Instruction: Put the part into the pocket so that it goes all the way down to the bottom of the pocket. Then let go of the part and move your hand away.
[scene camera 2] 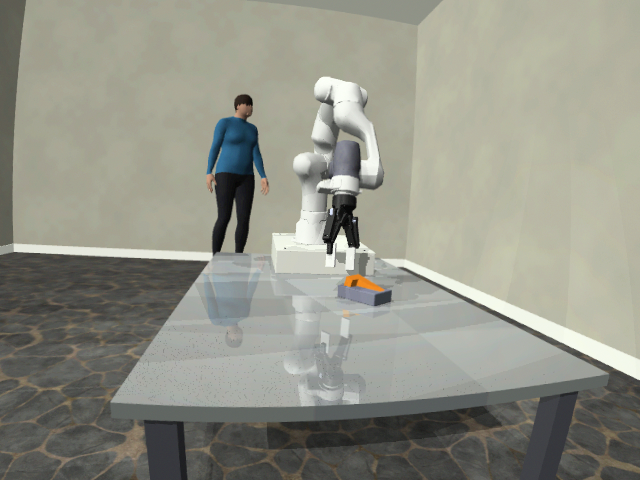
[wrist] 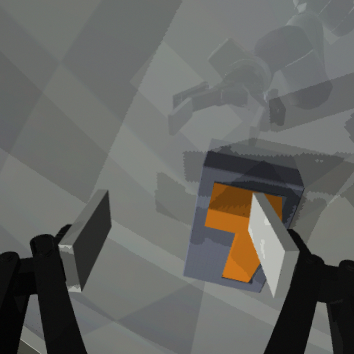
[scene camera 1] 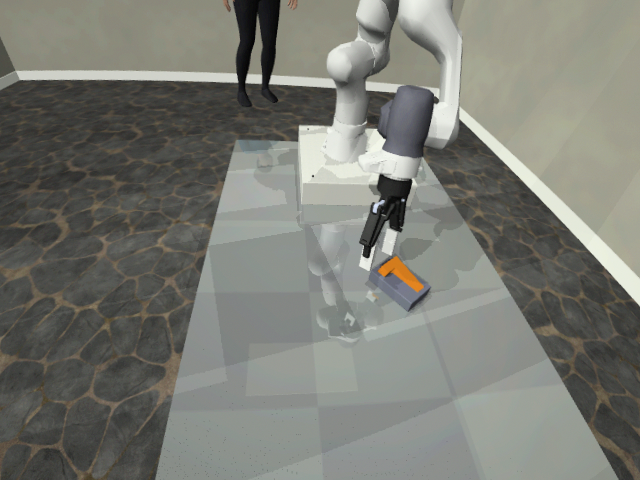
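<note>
The orange L-shaped part (scene camera 1: 407, 276) (scene camera 2: 368, 284) (wrist: 225, 220) lies in the pocket of the blue-grey block (scene camera 1: 391, 292) (scene camera 2: 360, 296) (wrist: 206, 254). It is tilted: its wide end, towards the robot base, stands up above the block's rim, while its narrow end is down about level with the rim. The pocket's bottom is hidden. My gripper (scene camera 1: 377, 251) (scene camera 2: 340, 258) (wrist: 179, 210) is open and empty, above and on the robot-base side of the block. In the wrist view, the right finger pad covers some of the part; the left pad is well to the block's left.
The block stands on the glossy grey table (scene camera 1: 279, 439) (scene camera 2: 248, 377). The white robot base (scene camera 1: 356, 193) (scene camera 2: 294, 261) is behind the gripper. A person (scene camera 1: 256, 43) (scene camera 2: 236, 149) stands beyond the table at the back left. Reflections show on the table top.
</note>
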